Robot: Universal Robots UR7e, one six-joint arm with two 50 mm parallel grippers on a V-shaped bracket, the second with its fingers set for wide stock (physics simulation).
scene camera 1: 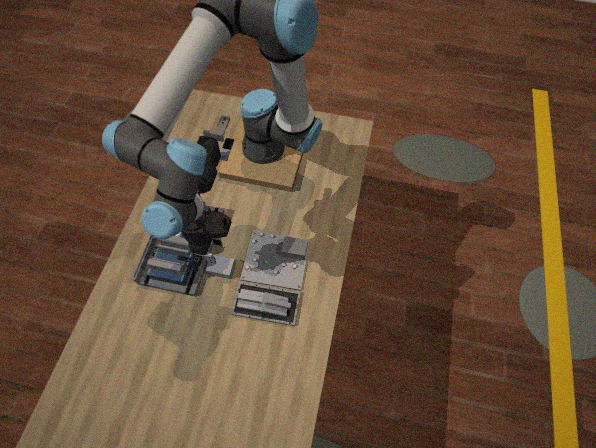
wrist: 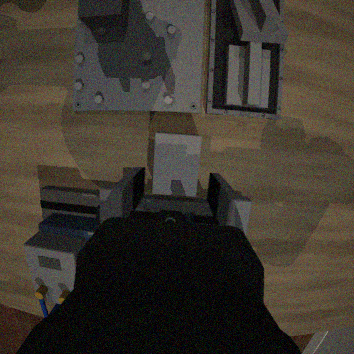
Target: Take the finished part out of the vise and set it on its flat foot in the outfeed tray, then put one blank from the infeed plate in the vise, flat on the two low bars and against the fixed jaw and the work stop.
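Places are measured from the arm's base along level axes (x up, y right, z ahead), in millimetres.
Where they show: hand, tool point: [scene camera 1: 214, 250] [wrist: 175, 189]; arm's base, link origin: [scene camera 1: 263, 147].
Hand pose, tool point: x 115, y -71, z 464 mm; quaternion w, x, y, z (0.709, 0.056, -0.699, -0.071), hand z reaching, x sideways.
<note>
Things, the pixels of their top centre, and the offset from my tool point. "pt": a spot on its surface instead.
- vise, top centre: [wrist: 125, 295] [scene camera 1: 174, 233] dx -45, dy +155, dz -20 mm
- infeed plate, top centre: [wrist: 136, 37] [scene camera 1: 275, 259] dx -136, dy -141, dz -91 mm
- shadowed blank, top centre: [scene camera 1: 294, 245] dx -100, dy -184, dz -141 mm
- outfeed tray, surface spot: [wrist: 282, 75] pt dx -131, dy -146, dz +106 mm
- pale block, top centre: [wrist: 175, 165] [scene camera 1: 220, 264] dx -108, dy +3, dz +0 mm
My gripper [scene camera 1: 213, 251] [wrist: 177, 185] is open and empty, fingers wide apart, above the vise's side rail near a pale block. The vise [scene camera 1: 165, 287] [wrist: 52, 257] is partly hidden by the hand; its jaw opening shows too poorly to tell what it holds. The infeed plate [scene camera 1: 295, 280] [wrist: 187, 30], with small round pins, lies beyond the block. A shadowed blank [scene camera 1: 295, 246] [wrist: 102, 22] sits at its far corner. The outfeed tray [scene camera 1: 267, 320] [wrist: 282, 75] adjoins the plate and holds grey ribbed parts [scene camera 1: 265, 300] [wrist: 256, 75]; which one is the finished part I cannot tell.
The pale block [scene camera 1: 221, 267] [wrist: 177, 162] stands on the table between vise and plate. Blue hoses [wrist: 43, 304] leave the vise's end at lower left in the wrist view. The arm's base stands on a wooden board [scene camera 1: 260, 175] behind the work area.
</note>
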